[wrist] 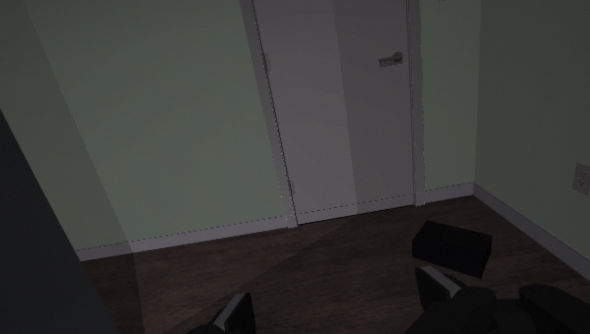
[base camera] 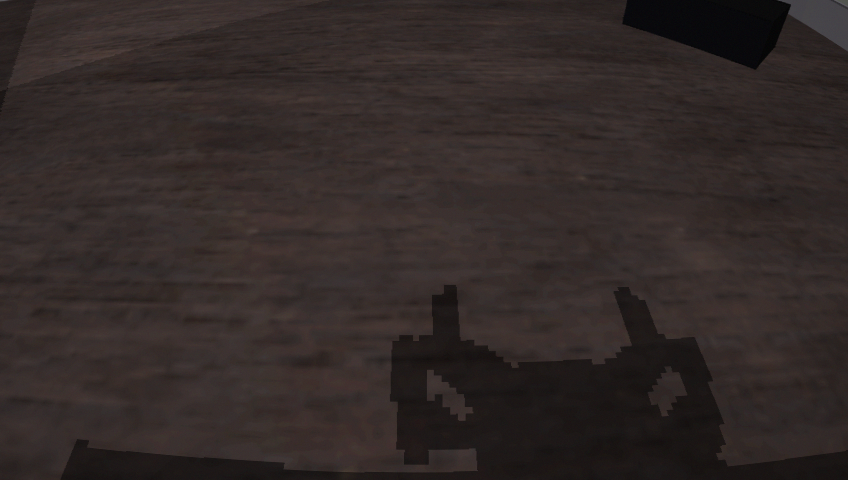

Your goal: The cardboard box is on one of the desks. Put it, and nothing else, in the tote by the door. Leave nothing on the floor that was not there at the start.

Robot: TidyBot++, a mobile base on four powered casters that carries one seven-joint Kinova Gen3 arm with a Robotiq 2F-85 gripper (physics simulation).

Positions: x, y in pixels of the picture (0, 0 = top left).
Scene:
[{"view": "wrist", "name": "gripper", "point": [334, 299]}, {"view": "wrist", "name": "black tote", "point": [465, 251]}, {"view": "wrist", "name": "door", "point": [342, 99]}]

